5 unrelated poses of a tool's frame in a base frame.
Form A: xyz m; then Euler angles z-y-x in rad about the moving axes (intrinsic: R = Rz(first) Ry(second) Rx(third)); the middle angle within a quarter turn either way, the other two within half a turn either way.
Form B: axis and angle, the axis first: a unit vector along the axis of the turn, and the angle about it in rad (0 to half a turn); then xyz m. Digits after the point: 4 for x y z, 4 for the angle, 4 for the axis.
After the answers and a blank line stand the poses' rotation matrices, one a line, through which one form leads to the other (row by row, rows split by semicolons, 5 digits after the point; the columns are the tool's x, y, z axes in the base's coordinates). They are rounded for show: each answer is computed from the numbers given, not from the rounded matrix.
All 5 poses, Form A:
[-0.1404 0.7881 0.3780 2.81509 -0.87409 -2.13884]
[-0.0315 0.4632 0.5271 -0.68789 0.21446 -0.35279]
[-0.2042 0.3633 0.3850 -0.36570 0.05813 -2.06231]
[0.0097 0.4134 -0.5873 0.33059 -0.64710 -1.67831]
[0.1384 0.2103 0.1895 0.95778 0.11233 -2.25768]
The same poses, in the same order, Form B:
[0.0796 -0.9083 0.4106 2.2371 -0.1404 0.7881 0.3780]
[-0.3451 0.4237 -0.8375 0.7645 -0.0315 0.4632 0.5271]
[-0.9769 0.1983 -0.0800 2.0722 -0.2042 0.3633 0.3850]
[-0.8836 -0.4353 -0.1726 1.6900 0.0097 0.4134 -0.5873]
[-0.8688 -0.4221 0.2587 2.4145 0.1384 0.2103 0.1895]

-0.60779 -0.43981 -0.66118; 0.20581 0.71692 -0.66608; 0.76696 -0.54092 -0.34522
0.75489 0.53900 0.37367; -0.62036 0.77169 0.14014; -0.21282 -0.33760 0.91691
0.93230 -0.21661 0.28966; -0.35700 -0.42244 0.83313; -0.05810 -0.88013 -0.47116
0.75463 0.60177 -0.26154; 0.25898 0.09307 0.96139; 0.60288 -0.79323 -0.08561
0.57171 0.46880 -0.67333; 0.81276 -0.43573 0.38673; -0.11209 -0.76835 -0.63013

